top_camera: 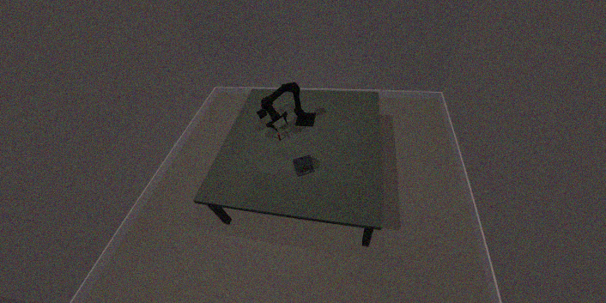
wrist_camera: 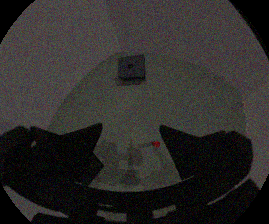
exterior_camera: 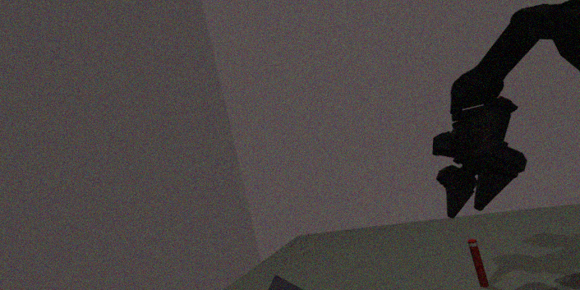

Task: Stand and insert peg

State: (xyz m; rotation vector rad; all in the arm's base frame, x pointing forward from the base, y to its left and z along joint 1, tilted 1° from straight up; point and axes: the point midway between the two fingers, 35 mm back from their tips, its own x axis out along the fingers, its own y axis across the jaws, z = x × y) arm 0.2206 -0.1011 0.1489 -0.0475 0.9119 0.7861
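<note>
My gripper tip is 8 cm above the peg, 5 cm to the left of it and 1 cm short of it. Also, from my gripper tip: sloped panel 22 cm to the left, 22 cm ahead, 8 cm below.
</note>
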